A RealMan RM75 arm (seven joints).
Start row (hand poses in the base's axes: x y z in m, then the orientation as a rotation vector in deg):
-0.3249 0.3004 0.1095 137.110 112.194 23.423
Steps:
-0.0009 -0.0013 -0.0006 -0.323 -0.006 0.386
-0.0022 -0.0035 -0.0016 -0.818 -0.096 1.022
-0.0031 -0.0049 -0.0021 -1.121 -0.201 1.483
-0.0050 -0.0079 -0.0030 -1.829 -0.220 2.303
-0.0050 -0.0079 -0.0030 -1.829 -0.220 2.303
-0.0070 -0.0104 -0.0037 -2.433 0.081 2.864
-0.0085 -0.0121 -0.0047 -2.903 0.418 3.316
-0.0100 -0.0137 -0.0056 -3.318 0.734 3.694
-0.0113 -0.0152 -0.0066 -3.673 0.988 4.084
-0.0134 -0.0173 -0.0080 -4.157 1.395 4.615
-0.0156 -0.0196 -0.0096 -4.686 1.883 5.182
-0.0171 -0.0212 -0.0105 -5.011 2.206 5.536
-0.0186 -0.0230 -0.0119 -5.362 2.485 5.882
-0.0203 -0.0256 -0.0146 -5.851 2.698 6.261
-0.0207 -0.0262 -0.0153 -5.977 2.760 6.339
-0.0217 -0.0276 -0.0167 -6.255 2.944 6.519
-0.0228 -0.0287 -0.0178 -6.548 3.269 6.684
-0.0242 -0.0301 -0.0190 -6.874 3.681 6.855
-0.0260 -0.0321 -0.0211 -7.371 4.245 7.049
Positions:
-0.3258 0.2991 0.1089 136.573 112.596 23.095
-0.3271 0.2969 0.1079 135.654 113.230 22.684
-0.3280 0.2955 0.1074 134.992 113.685 22.491
-0.3299 0.2925 0.1065 133.823 114.503 21.780
-0.3299 0.2925 0.1065 133.823 114.503 21.780
-0.3319 0.2900 0.1058 133.155 115.149 20.818
-0.3334 0.2883 0.1048 132.683 115.707 19.955
-0.3349 0.2867 0.1039 132.294 116.177 19.172
-0.3362 0.2852 0.1029 131.886 116.651 18.522
-0.3383 0.2831 0.1015 131.365 117.316 17.568
-0.3405 0.2808 0.0999 130.827 118.037 16.475
-0.3420 0.2792 0.0990 130.502 118.492 15.777
-0.3435 0.2774 0.0976 130.137 118.908 15.101
-0.3452 0.2748 0.0949 129.614 119.288 14.359
-0.3456 0.2742 0.0942 129.501 119.364 14.159
-0.3466 0.2728 0.0928 129.274 119.559 13.665
-0.3477 0.2717 0.0917 129.135 119.785 12.995
-0.3491 0.2703 0.0905 129.021 120.039 12.191
-0.3509 0.2683 0.0884 128.866 120.316 11.037

